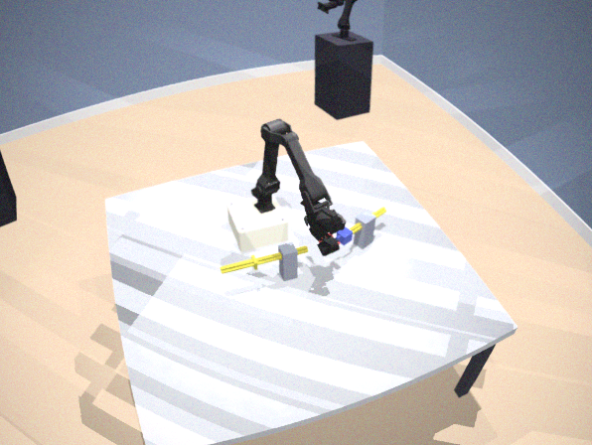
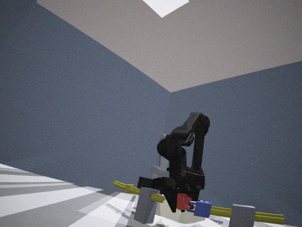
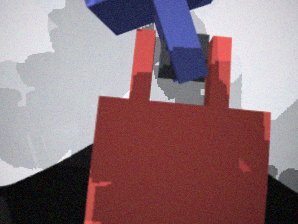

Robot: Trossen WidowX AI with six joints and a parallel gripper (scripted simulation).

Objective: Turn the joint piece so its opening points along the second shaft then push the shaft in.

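The red square joint piece is 1 cm to the left of my gripper tip and 3 cm above it.
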